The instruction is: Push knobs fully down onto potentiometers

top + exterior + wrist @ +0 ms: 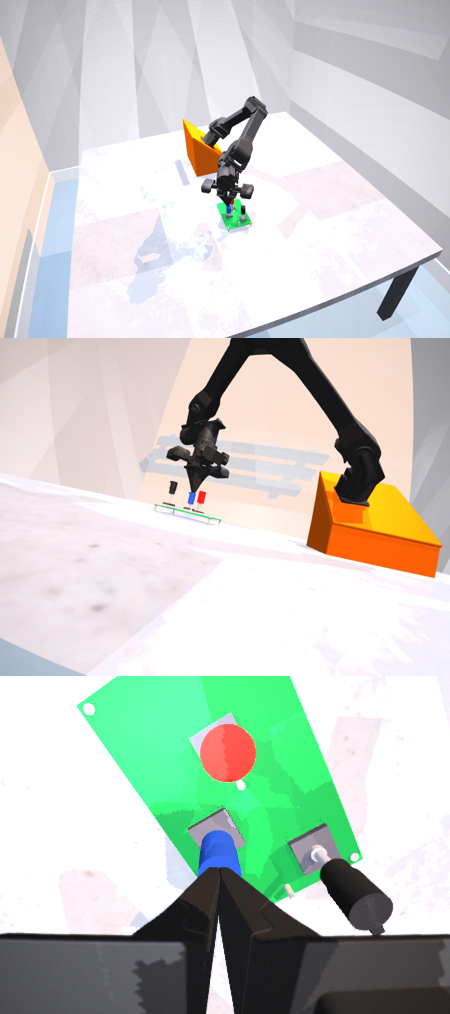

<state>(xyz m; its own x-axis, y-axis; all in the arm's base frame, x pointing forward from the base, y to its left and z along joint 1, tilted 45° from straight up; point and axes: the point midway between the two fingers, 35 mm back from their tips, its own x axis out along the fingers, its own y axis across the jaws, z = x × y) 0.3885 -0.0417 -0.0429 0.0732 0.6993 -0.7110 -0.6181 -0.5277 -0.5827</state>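
Now: gripper tip 1 cm above the blue knob. The rest, counted from my gripper tip: black knob 4 cm ahead, 4 cm to the left.
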